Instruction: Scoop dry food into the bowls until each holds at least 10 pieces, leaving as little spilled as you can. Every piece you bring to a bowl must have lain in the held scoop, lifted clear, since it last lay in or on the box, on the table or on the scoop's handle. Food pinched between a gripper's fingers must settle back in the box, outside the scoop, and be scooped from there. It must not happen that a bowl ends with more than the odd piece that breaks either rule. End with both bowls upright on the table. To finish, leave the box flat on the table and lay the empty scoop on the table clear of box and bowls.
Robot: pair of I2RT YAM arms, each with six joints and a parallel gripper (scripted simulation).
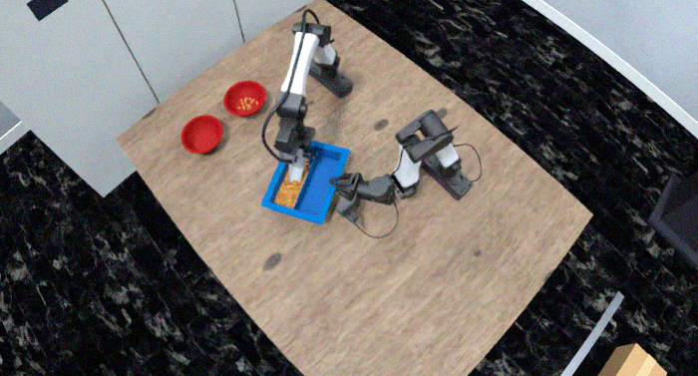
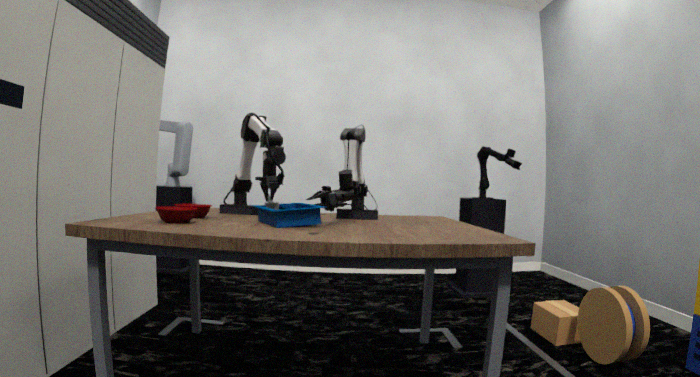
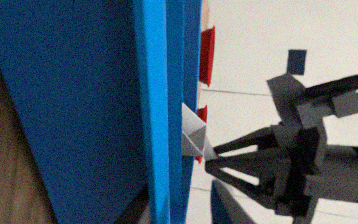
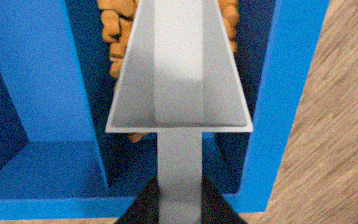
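Note:
Right now my right hand is 60 mm short of the blue box, 80 mm to the right of it and 40 mm above it. From my right hand the other things lie so: grey scoop (30 mm ahead, 20 mm to the left, 30 mm below).

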